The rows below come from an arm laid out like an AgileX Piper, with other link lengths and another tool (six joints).
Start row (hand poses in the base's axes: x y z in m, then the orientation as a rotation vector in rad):
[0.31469, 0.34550, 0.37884, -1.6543, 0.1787, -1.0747]
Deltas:
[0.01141, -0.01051, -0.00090, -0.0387, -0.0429, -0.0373]
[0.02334, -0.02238, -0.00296, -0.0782, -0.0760, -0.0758]
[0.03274, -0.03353, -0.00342, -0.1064, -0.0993, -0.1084]
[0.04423, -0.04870, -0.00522, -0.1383, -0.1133, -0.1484]
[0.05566, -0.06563, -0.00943, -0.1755, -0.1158, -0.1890]
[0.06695, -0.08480, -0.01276, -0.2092, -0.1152, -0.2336]
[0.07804, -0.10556, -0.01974, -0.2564, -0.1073, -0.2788]
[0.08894, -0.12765, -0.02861, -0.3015, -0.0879, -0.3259]
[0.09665, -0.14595, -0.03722, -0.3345, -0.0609, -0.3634]
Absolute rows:
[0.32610, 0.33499, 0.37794, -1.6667, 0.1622, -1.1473]
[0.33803, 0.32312, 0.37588, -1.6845, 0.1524, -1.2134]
[0.34743, 0.31197, 0.37542, -1.6970, 0.1498, -1.2645]
[0.35892, 0.29680, 0.37362, -1.7183, 0.1579, -1.3150]
[0.37035, 0.27987, 0.36941, -1.7511, 0.1715, -1.3583]
[0.38164, 0.26070, 0.36608, -1.7824, 0.1928, -1.4015]
[0.39273, 0.23994, 0.35910, -1.8303, 0.2127, -1.4430]
[0.40363, 0.21785, 0.35023, -1.8834, 0.2440, -1.4757]
[0.41134, 0.19955, 0.34162, -1.9304, 0.2792, -1.4910]

